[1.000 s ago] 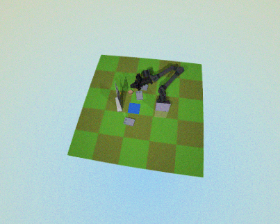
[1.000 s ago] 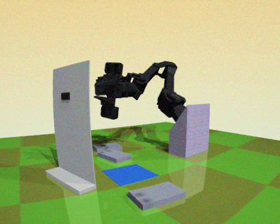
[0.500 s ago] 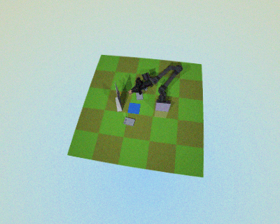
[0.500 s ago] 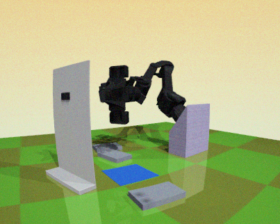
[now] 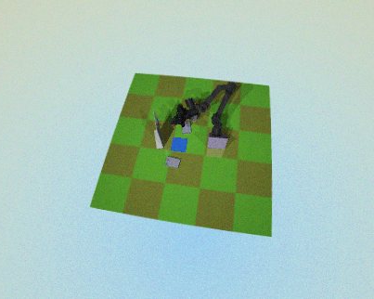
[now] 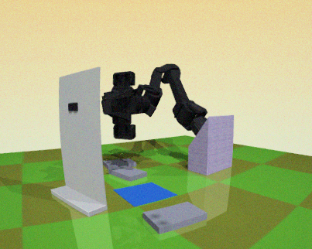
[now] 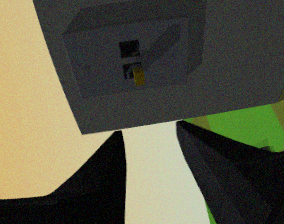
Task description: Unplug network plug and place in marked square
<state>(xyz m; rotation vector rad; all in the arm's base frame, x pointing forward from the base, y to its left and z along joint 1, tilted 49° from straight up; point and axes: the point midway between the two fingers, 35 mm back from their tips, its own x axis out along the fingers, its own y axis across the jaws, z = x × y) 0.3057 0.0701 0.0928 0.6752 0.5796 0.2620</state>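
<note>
My gripper tip is now 80 mm short of the plug and 30 mm to the right of it. The rest, counted from my gripper tip: grey panel 100 mm ahead, 30 mm to the left, 80 mm below; then blue marked square 60 mm behind, 70 mm to the left, 220 mm below.
</note>
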